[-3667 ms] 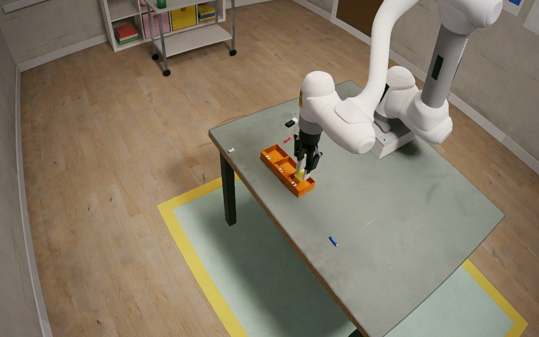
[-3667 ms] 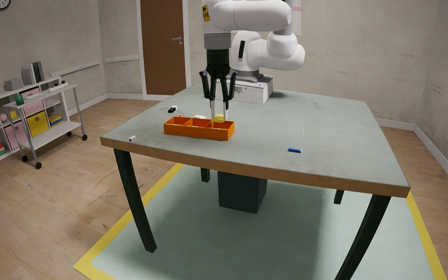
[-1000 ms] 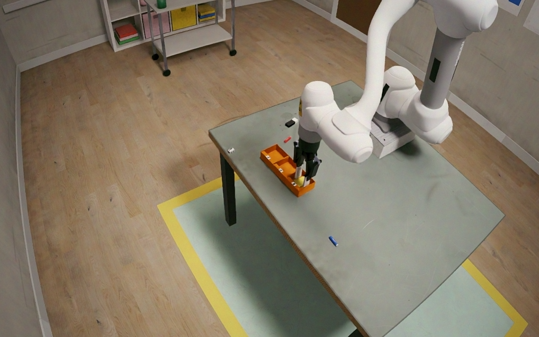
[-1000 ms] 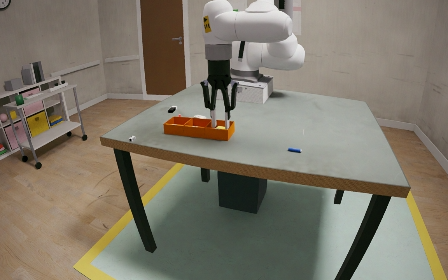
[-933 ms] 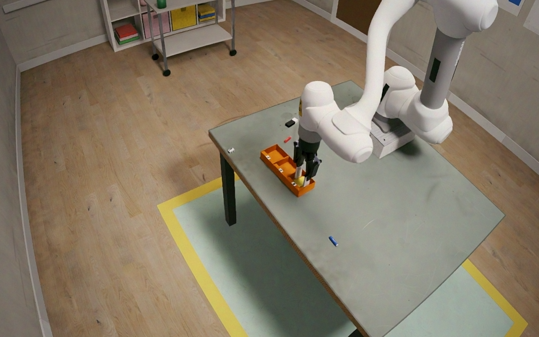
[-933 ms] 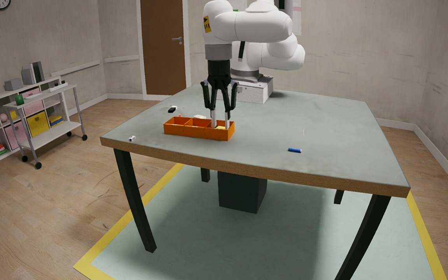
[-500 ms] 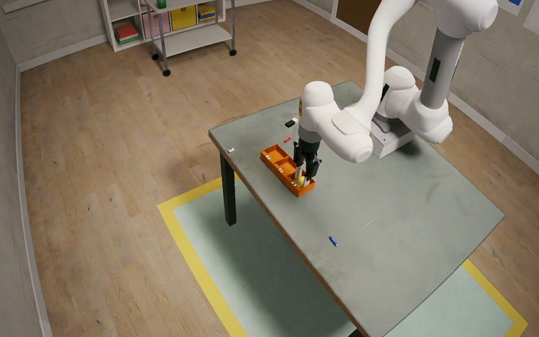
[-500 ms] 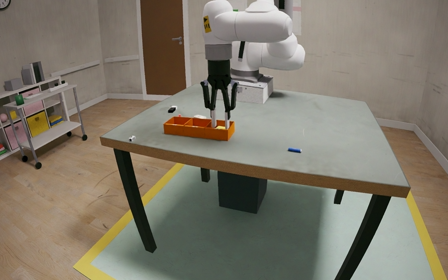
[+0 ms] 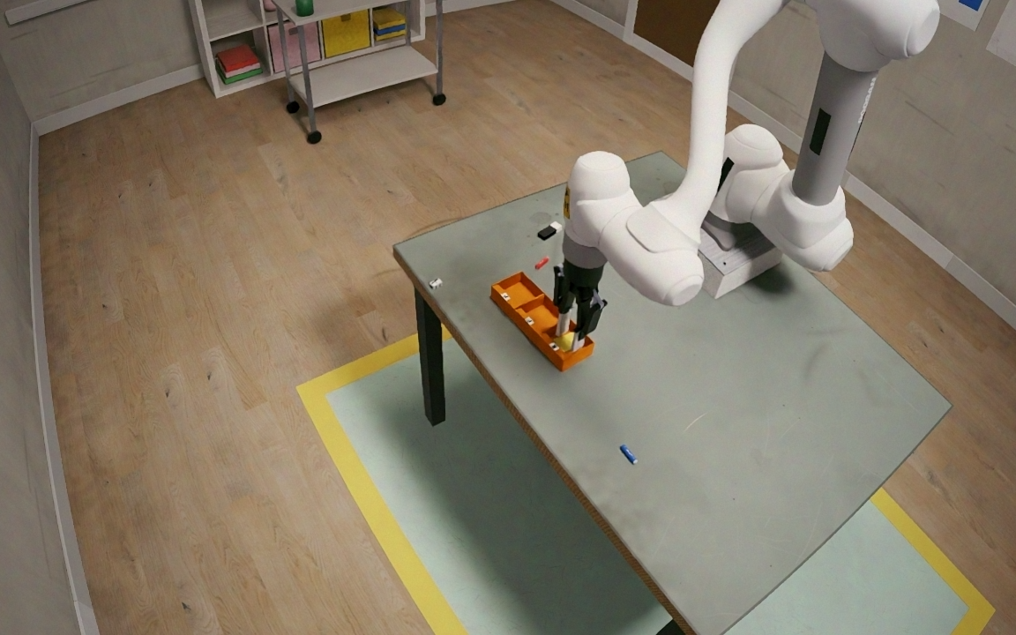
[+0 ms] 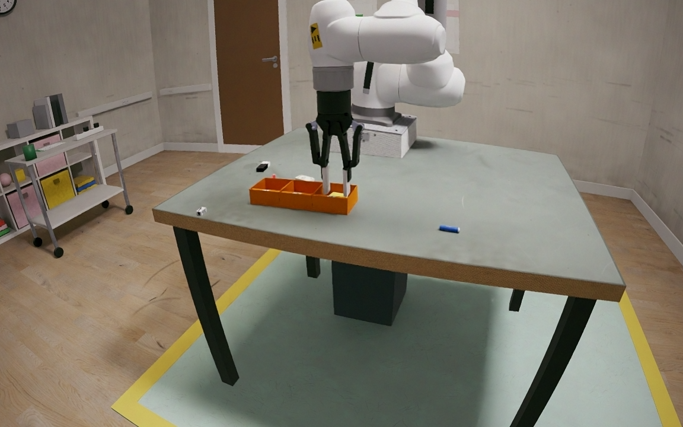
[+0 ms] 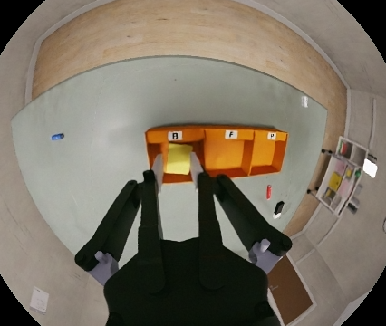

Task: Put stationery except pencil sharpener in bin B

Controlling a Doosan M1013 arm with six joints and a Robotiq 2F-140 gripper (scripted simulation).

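My hand is 5 cm above the yellow sticky pad. From my hand the other things lie so: orange bin: 8 cm to the right, 4 cm below, 1 cm ahead; red piece: 24 cm to the right, 10 cm behind, 5 cm below; flat white piece: 15 cm to the right, 12 cm behind, 5 cm below.
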